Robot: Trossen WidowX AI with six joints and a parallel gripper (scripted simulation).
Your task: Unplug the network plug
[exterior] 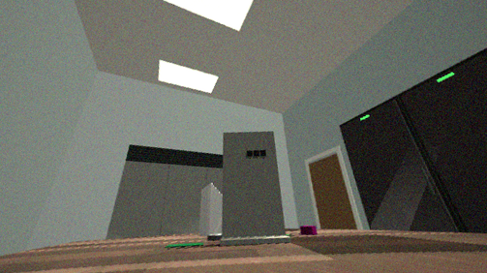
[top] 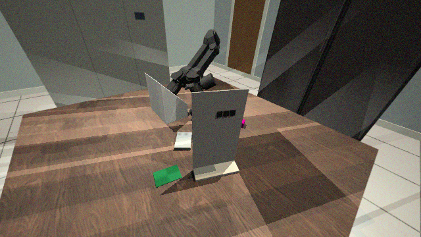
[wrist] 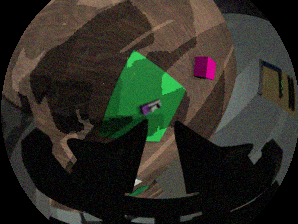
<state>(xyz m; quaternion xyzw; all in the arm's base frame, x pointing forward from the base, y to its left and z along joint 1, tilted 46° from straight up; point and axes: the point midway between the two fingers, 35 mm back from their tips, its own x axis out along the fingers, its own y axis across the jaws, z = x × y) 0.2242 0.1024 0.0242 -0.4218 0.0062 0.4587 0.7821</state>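
Now: the plug 3 cm below my gripper tip and 1 cm to the left of it. The rest, counted from my gripper tip: grey upright panel (20 cm ahead, 18 cm to the right, 11 cm above); then silver plate (19 cm to the right, 3 cm below); then green square (4 cm below, 1 cm to the left).
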